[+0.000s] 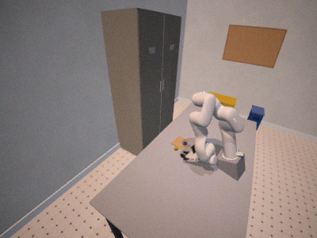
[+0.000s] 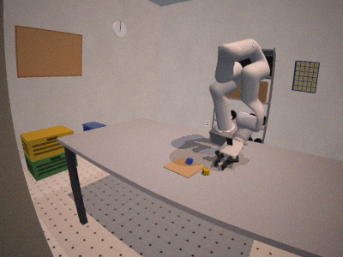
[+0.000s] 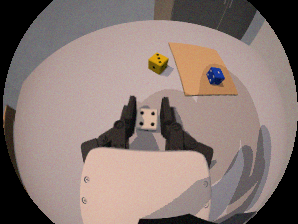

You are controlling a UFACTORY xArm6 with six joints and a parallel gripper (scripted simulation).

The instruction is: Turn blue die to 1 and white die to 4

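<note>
My gripper is now 10 mm above the white die. The rest, counted from my hand: blue die 60 mm ahead, 140 mm to the right, 10 mm below; then yellow die 90 mm ahead, 30 mm to the right, 10 mm below; then tan mat 90 mm ahead, 140 mm to the right, 20 mm below.
</note>
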